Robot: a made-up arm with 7 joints.
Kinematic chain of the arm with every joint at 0, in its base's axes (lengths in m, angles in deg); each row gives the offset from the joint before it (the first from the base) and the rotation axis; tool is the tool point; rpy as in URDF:
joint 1: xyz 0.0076 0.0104 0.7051 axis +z
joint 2: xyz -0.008 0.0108 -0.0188 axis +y
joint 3: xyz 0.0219 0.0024 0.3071 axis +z
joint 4: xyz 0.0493 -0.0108 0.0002 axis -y
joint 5: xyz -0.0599 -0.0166 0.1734 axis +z
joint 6: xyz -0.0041 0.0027 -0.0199 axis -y
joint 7: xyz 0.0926 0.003 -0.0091 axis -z
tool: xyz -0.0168 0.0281 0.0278 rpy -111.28 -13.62 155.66
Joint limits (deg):
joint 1: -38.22..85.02
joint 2: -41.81..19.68
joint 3: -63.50..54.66
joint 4: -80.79..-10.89
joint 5: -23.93..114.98
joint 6: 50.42..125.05
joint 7: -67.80..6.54
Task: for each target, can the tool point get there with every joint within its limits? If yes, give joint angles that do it. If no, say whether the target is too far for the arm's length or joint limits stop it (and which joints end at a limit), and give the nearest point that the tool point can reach.
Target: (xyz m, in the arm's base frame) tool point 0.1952 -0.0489 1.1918
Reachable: yes | joints -11.48 4.15 -7.39 -48.41 13.23 96.05 -34.13
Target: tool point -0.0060 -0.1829 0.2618
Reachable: no: joint limits stop it (at a limit: joint 1, joint 2, joint 4, joint 5, joint 6, joint 7) | nearest point 0.1804 -0.3154 0.9448 | short by 0.720 m
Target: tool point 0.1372 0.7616 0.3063
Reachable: no: too far | nearest point 0.0737 0.3935 0.9266 | short by 0.724 m
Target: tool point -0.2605 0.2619 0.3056
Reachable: no: joint limits stop it (at a limit: joint 1, joint 2, joint 4, joint 5, joint 6, joint 7) | nearest point -0.1503 0.3539 0.9479 | short by 0.658 m
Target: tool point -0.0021 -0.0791 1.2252
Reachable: yes | joints 21.13 -11.99 -49.12 -42.58 15.81 111.90 -26.85
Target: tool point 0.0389 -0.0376 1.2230
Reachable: yes | joints 69.82 -10.09 -29.74 -22.55 95.22 69.19 -54.95
